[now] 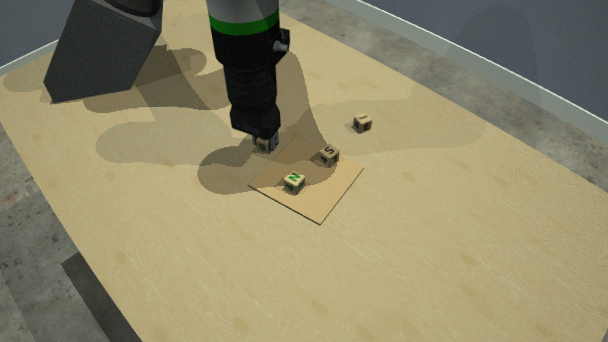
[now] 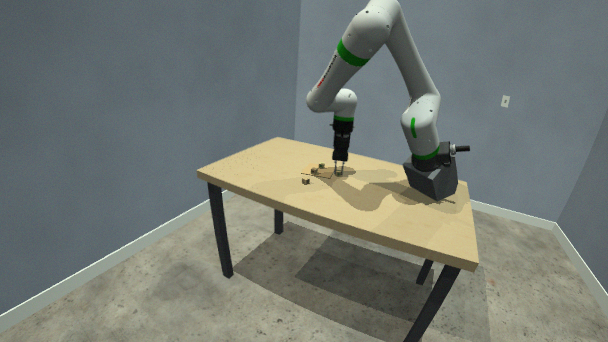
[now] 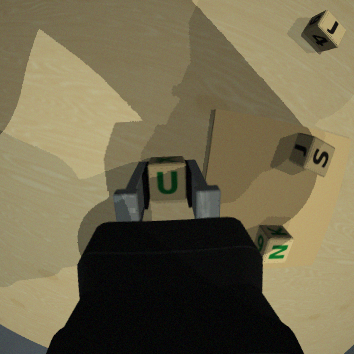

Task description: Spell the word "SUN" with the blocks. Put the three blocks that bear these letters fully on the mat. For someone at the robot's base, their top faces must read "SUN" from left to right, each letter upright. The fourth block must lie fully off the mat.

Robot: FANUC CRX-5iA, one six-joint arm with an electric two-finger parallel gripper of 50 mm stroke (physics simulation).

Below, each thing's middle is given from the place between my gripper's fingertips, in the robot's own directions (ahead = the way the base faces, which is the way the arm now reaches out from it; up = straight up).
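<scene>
Positions counted from my hand: the S block (image 3: 309, 152), 10 mm above, 100 mm ahead, 60 mm to the left; the mat (image 1: 324, 187), 10 mm below, 100 mm ahead, 10 mm to the left; the N block (image 3: 273, 242), 10 mm above, 110 mm ahead, 20 mm to the right. The U block (image 3: 166, 174) is right at my hand and, going by their middles, is the nearest to my hand of the things named here.
</scene>
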